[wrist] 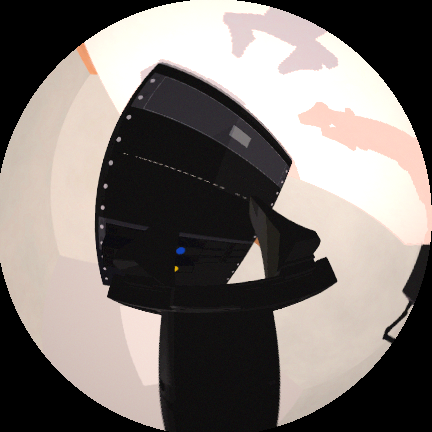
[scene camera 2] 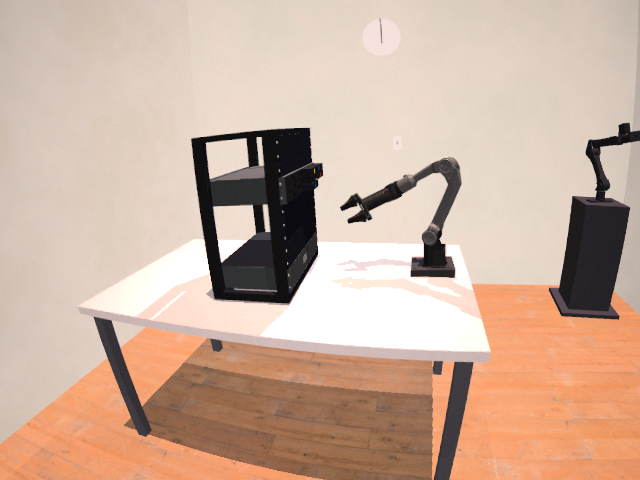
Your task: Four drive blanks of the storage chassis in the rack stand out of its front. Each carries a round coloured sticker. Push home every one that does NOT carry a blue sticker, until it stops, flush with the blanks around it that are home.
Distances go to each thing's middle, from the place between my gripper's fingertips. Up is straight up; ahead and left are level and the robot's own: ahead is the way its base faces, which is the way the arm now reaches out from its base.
My hand is 26 cm short of the black rack (scene camera 2: 279,260), 14 cm to the right of it and 6 cm below it.
